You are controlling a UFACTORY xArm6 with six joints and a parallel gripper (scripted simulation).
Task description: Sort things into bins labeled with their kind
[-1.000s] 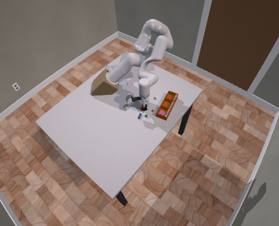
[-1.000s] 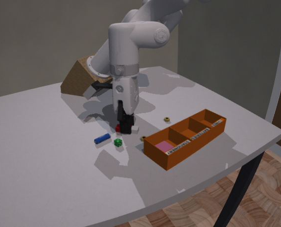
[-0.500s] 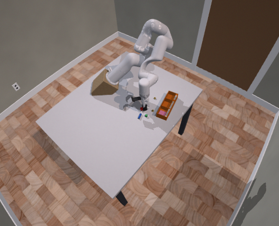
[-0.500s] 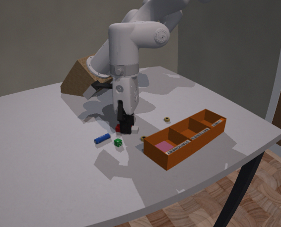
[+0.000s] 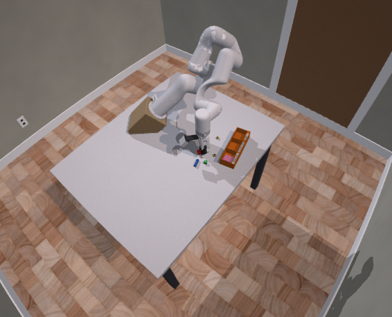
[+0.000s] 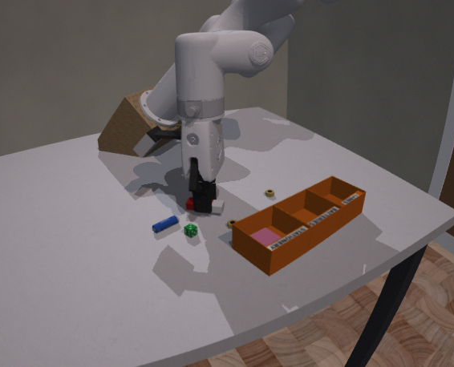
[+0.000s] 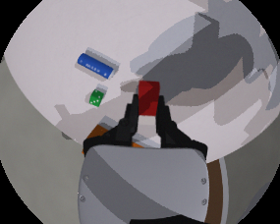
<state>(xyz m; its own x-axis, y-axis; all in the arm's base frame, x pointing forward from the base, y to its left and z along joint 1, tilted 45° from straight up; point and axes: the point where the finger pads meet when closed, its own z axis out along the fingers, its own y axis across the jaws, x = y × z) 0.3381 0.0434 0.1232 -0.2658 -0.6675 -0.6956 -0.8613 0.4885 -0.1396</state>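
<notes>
The pink eraser is 120 mm ahead of my hand, 90 mm to the left of it and 20 mm below it. Also, from my hand: red-and-white eraser 10 mm to the left, 20 mm below; then green die 70 mm ahead, 30 mm to the right, 20 mm below; then blue battery 40 mm ahead, 70 mm to the right, 20 mm below.
</notes>
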